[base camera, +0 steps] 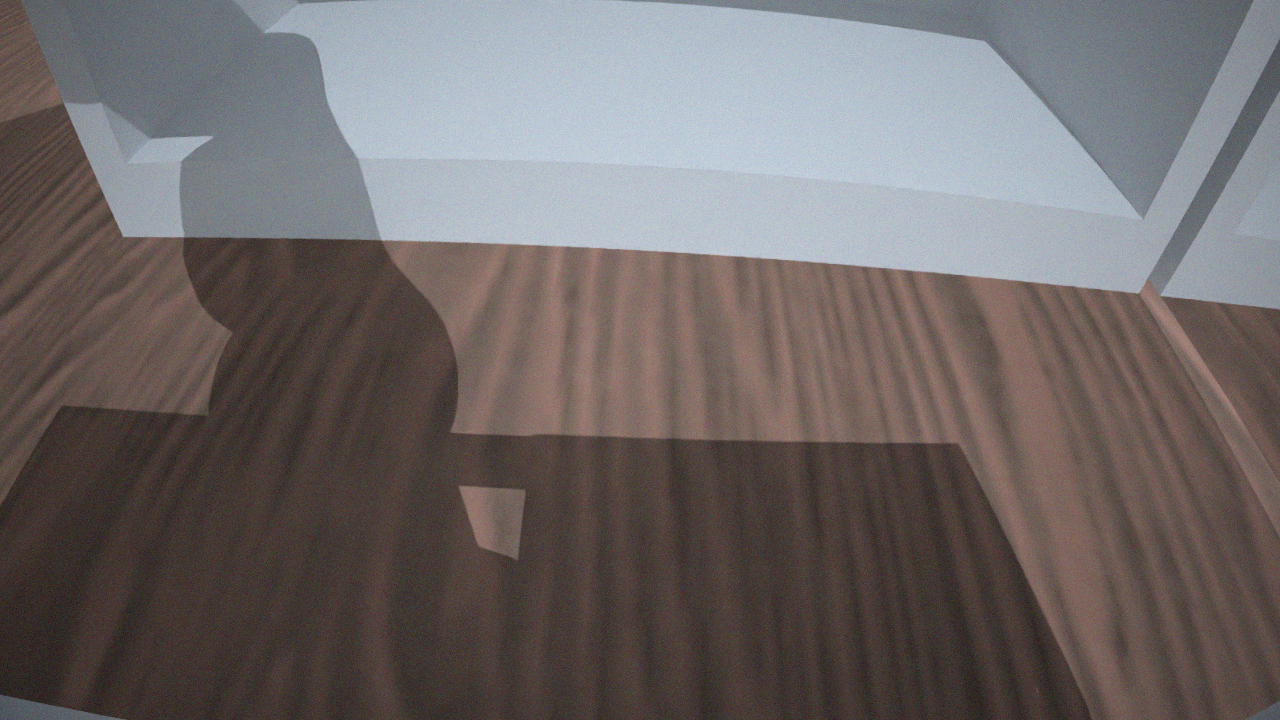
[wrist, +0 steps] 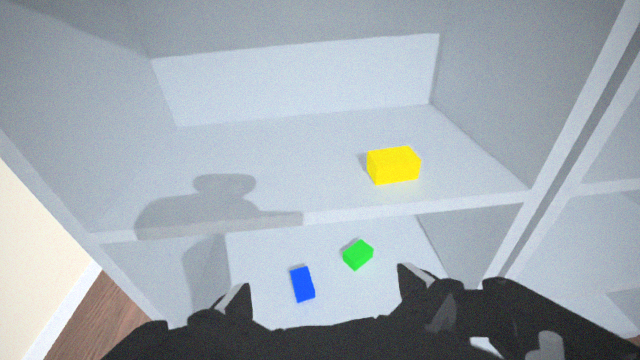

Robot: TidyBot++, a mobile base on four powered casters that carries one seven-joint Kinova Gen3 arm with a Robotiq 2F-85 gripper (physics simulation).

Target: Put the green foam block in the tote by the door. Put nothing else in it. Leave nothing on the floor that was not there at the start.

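Frame: origin at the arm's base, x ahead, y left, z up, level; centimetres.
Where they show: gripper, fingertip midpoint: (wrist: 325, 290).
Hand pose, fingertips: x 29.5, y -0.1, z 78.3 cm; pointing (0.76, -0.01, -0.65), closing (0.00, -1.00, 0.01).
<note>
After its pixels a point has its place.
The green foam block (wrist: 358, 254) {x 75.8, y -13.6, z 18.2 cm} lies on the lower level of the white shelf unit (wrist: 415, 207) {x 55.4, y -19.1, z 58.0 cm}, right of a blue block, in the wrist view. My gripper (wrist: 325, 290) {x 29.5, y -0.1, z 78.3 cm} is open, with its two fingers spread wide at the bottom of the wrist view and nothing between them. It is above and in front of the shelf, apart from the blocks. The tote by the door does not show in either view.
A blue block (wrist: 302, 284) {x 67.2, y 6.1, z 18.2 cm} lies left of the green one. A yellow block (wrist: 393, 165) {x 61.7, y -16.3, z 63.7 cm} sits on the shelf board above. The unit's bottom front edge (base camera: 626, 205) {x 55.9, y 0.7, z -35.6 cm} crosses the base camera view. A wall (wrist: 30, 250) {x 111.0, y 141.0, z 2.3 cm} stands at the left, and another bay adjoins at the right.
</note>
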